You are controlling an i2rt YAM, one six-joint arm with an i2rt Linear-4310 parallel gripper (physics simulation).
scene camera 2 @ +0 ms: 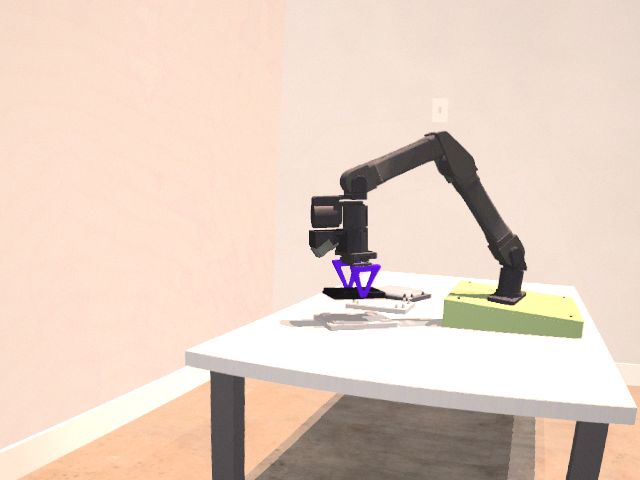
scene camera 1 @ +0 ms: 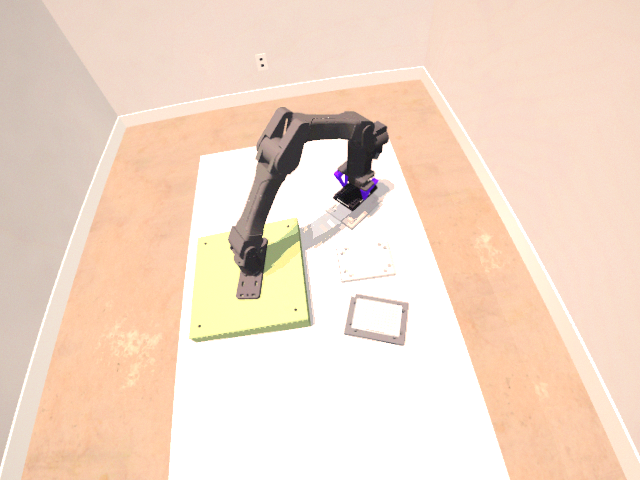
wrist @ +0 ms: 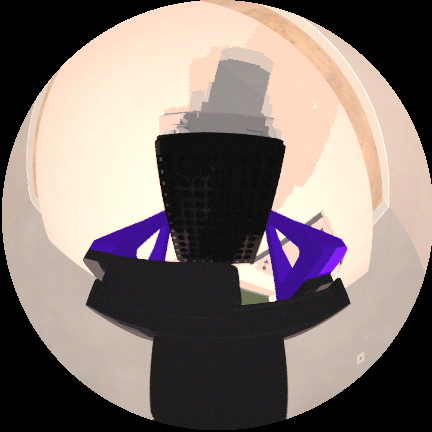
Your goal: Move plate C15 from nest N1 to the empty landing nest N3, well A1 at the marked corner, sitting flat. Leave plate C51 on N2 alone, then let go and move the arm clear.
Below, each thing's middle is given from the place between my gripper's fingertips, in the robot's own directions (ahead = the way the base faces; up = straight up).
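My gripper's right at the black perforated plate (wrist: 217,188), I can see that from here.
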